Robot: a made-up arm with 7 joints.
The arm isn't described. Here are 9 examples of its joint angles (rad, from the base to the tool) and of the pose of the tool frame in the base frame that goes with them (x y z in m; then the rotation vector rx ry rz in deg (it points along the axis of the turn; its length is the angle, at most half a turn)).
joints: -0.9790 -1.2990 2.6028 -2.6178 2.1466 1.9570 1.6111
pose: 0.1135 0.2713 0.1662 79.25 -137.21 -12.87
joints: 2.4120 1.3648 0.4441 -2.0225 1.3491 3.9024 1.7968
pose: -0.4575 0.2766 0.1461 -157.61 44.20 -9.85
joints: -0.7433 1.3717 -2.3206 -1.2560 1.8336 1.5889 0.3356
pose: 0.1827 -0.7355 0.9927 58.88 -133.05 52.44
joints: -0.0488 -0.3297 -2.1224 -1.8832 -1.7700 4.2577 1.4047
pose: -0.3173 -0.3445 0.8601 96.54 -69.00 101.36
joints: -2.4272 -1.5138 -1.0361 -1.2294 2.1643 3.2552 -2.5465
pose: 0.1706 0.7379 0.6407 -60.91 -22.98 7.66
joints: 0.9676 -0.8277 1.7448 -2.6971 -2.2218 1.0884 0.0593
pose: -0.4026 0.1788 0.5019 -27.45 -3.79 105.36
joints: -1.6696 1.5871 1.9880 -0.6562 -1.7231 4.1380 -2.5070
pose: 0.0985 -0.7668 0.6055 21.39 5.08 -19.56
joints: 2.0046 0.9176 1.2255 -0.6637 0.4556 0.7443 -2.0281
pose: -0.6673 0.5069 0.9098 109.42 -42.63 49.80
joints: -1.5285 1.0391 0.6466 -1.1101 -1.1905 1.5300 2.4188
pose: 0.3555 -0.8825 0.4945 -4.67 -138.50 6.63
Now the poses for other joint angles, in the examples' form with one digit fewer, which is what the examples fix.
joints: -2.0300 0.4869 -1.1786 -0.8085 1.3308 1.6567 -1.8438
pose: -0.600 -0.324 1.193 112.8 -52.2 11.2
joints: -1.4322 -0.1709 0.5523 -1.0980 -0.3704 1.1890 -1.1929
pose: 0.313 -0.295 1.285 154.6 10.5 -18.5
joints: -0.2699 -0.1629 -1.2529 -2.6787 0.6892 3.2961 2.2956
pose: -0.098 -0.427 0.710 98.9 112.9 -33.6
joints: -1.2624 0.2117 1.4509 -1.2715 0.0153 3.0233 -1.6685
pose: 0.474 -0.082 1.242 64.3 65.9 85.8
